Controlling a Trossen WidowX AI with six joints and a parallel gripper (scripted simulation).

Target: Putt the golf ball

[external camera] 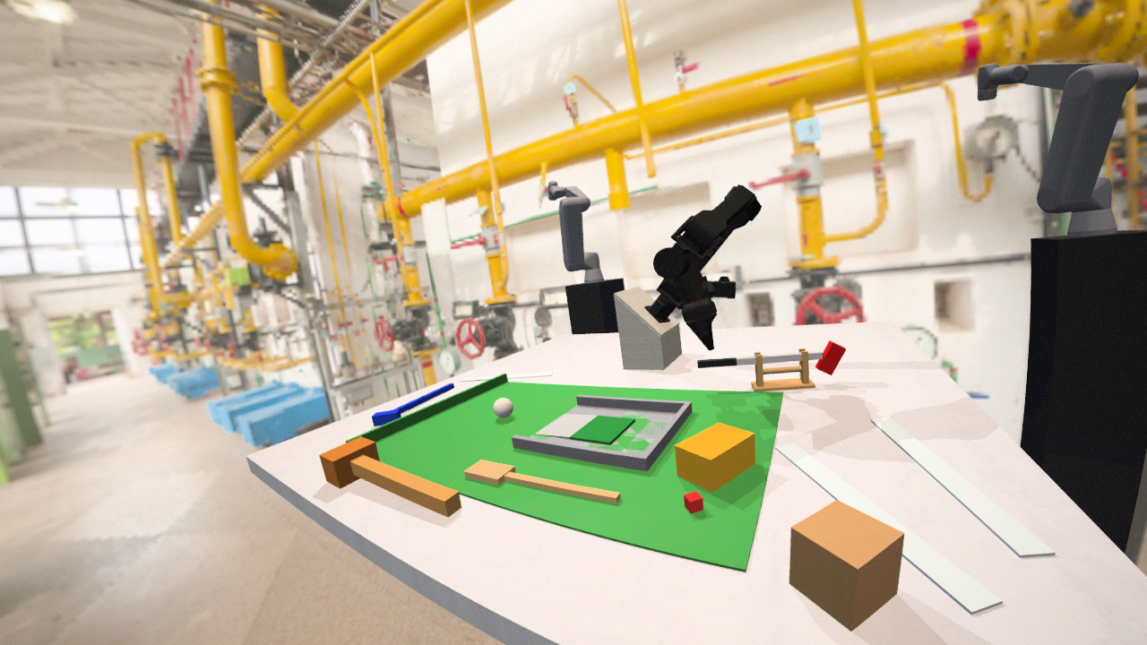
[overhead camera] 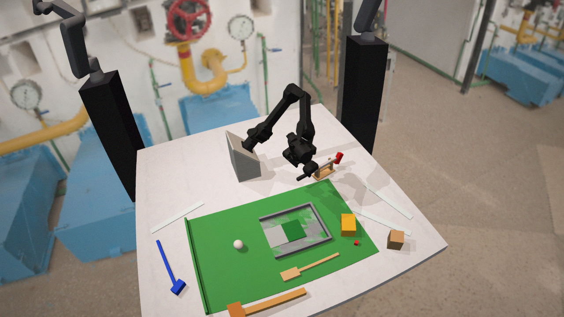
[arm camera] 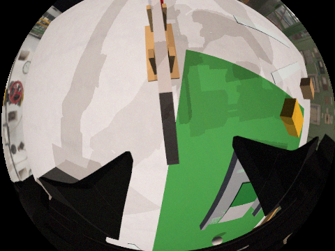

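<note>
Right now my gripper tip is 11 cm to the right of the red putter, 6 cm past it and 4 cm above it. From my gripper tip the other things lie so: yellow block: 30 cm ahead, 12 cm to the left, 7 cm below; small red cube: 39 cm ahead, 12 cm to the left, 9 cm below; wooden rack: 13 cm to the left, 7 cm below, 6 cm behind.
</note>
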